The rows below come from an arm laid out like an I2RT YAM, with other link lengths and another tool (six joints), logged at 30 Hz.
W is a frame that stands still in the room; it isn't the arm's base.
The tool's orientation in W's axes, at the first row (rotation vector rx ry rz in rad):
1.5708, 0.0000, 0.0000
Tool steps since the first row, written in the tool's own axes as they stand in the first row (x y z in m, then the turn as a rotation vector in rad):
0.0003, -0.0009, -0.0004, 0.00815, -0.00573, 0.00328
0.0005, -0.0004, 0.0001, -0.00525, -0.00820, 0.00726
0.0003, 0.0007, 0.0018, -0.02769, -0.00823, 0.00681
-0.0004, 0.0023, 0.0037, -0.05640, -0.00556, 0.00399
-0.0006, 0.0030, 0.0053, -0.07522, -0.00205, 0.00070
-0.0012, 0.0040, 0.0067, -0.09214, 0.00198, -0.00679
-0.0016, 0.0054, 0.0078, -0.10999, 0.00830, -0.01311
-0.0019, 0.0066, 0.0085, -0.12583, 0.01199, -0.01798
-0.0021, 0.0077, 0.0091, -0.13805, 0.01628, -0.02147
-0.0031, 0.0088, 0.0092, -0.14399, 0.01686, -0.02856
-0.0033, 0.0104, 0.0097, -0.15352, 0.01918, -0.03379
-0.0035, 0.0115, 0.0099, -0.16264, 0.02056, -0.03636
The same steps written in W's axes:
0.0003, 0.0004, -0.0009, 0.00815, -0.00328, -0.00573
0.0005, -0.0001, -0.0004, -0.00525, -0.00726, -0.00820
0.0003, -0.0018, 0.0007, -0.02769, -0.00681, -0.00823
-0.0004, -0.0037, 0.0023, -0.05640, -0.00399, -0.00556
-0.0006, -0.0053, 0.0030, -0.07522, -0.00070, -0.00205
-0.0012, -0.0067, 0.0040, -0.09214, 0.00679, 0.00198
-0.0016, -0.0078, 0.0054, -0.10999, 0.01311, 0.00830
-0.0019, -0.0085, 0.0066, -0.12583, 0.01798, 0.01199
-0.0021, -0.0091, 0.0077, -0.13805, 0.02147, 0.01628
-0.0031, -0.0092, 0.0088, -0.14399, 0.02856, 0.01686
-0.0033, -0.0097, 0.0104, -0.15352, 0.03379, 0.01918
-0.0035, -0.0099, 0.0115, -0.16264, 0.03636, 0.02056

